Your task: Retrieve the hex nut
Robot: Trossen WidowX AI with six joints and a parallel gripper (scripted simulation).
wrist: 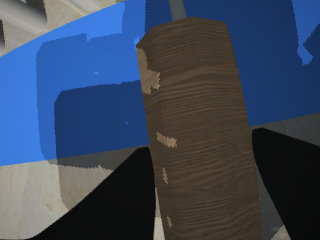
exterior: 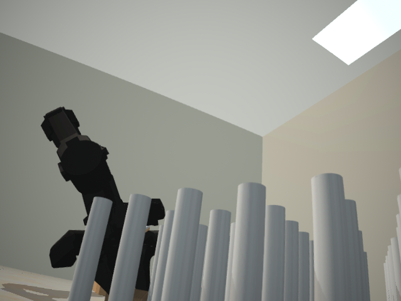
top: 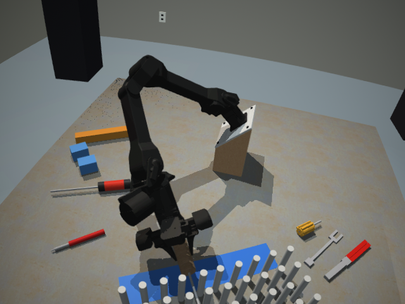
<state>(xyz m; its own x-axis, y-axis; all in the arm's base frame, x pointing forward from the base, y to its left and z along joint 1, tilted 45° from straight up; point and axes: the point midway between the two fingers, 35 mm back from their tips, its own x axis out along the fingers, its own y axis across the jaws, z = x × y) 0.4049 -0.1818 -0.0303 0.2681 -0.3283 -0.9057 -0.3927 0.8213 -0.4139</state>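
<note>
Now: gripper tip 5 cm to the right of the blue taped strip, 3 cm short of it and 2 cm above it. The rest, counted from my gripper tip: grey forked tool (38 cm to the left, 10 cm behind, 2 cm below); red pick (31 cm to the right, 2 cm ahead, 1 cm below); yellow stubby screwdriver (34 cm to the left, 16 cm behind, 1 cm below).
</note>
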